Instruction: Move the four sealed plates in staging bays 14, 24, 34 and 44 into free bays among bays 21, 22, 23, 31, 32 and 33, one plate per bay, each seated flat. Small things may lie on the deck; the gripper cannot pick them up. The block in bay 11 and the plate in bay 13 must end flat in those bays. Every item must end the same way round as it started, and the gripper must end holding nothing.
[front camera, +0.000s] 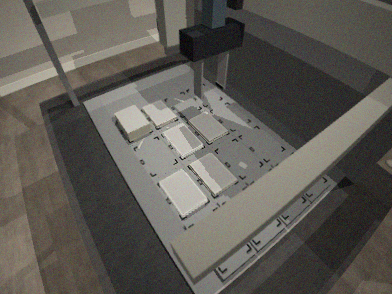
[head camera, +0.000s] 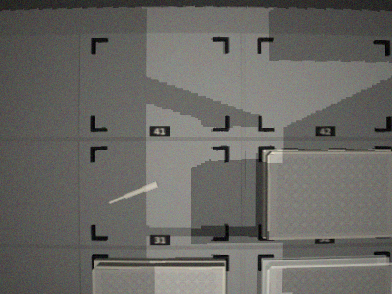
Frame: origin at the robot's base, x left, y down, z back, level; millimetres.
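Seen in the pictures: gripper, fingertip midpoint: (front camera: 209, 91); robot's base at its link origin: (front camera: 116, 121).
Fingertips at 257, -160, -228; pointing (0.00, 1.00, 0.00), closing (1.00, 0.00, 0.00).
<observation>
Pixels of each thing's middle, then the offset from my fingertips to it, as dx, dy, dz. "*": a spot on its surface instead.
- bay 21 at a spot on its surface: (head camera: 190, 282) * -81, +146, +134
- bay 22 at a spot on its surface: (head camera: 330, 280) * -81, +145, +1
- bay 32 at a spot on its surface: (head camera: 327, 195) (front camera: 206, 124) * +0, +145, +6
- bay 23 at a spot on its surface: (front camera: 213, 172) * -107, +145, -168
- block at the middle of its body: (front camera: 132, 122) -214, +139, +164
- plate at the middle of its body: (front camera: 182, 191) -214, +153, -164
- pale pipette tip at a spot on its surface: (head camera: 134, 192) * +2, +154, +188
- small light square at a spot on its surface: (front camera: 243, 165) * -8, +159, -196
- thin pale piece at the middle of its body: (front camera: 141, 143) -229, +157, +70
My gripper (front camera: 210, 91) is raised above the far part of the deck, jaws apart and empty; it does not show in the head view. Sealed plates lie, looking flat, in bay 21 (front camera: 160, 113) (head camera: 190, 282), bay 22 (front camera: 183, 140) (head camera: 330, 280), bay 32 (front camera: 207, 126) (head camera: 327, 195) and bay 23 (front camera: 213, 172). The block (front camera: 132, 120) sits in bay 11 and the plate (front camera: 183, 192) in bay 13. The staging bays (front camera: 270, 236) show corner marks and no plates; the near beam hides part of them.
A pale pipette tip (head camera: 134, 192) lies in bay 31. A small light square (front camera: 243, 165) lies in bay 33. A thin pale piece (front camera: 139, 144) lies by the block, near bay 12. A long beam (front camera: 285, 187) crosses in front of the deck's right side.
</observation>
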